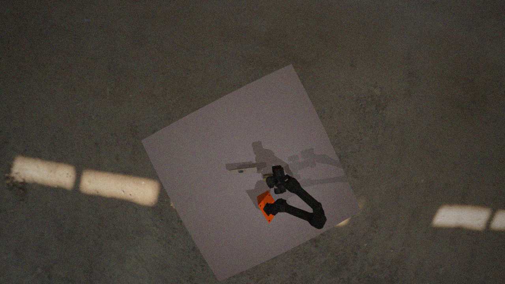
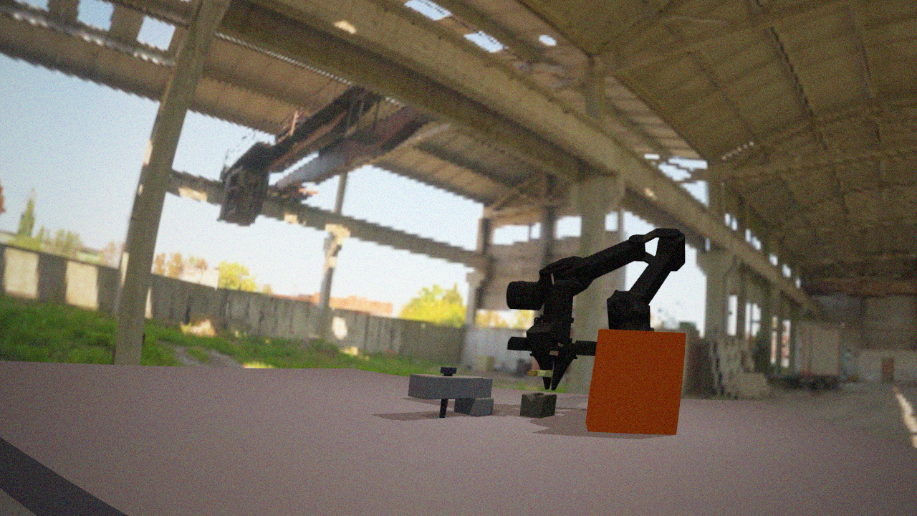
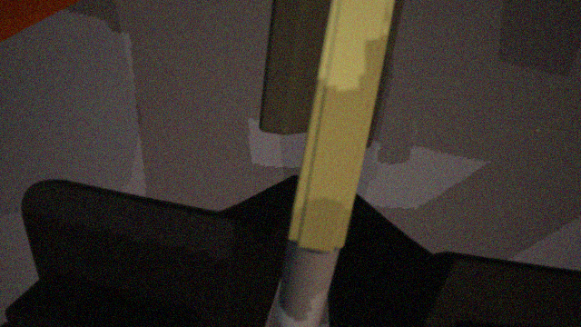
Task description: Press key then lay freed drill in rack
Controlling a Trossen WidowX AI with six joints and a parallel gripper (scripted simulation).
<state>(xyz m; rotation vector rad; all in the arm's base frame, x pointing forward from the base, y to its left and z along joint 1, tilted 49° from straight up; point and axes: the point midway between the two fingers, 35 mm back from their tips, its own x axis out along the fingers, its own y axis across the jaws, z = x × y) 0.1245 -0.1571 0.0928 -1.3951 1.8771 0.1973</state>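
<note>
Now: gripper tip 20 mm short of the yellow drill, 30 mm to the right of it and 30 mm below it. The rest, counted from my gripper tip: rack 20 mm ahead, 50 mm to the left, 30 mm below; then grey fixture block 170 mm ahead, 160 mm to the left; then black key 180 mm ahead, 180 mm to the left.
</note>
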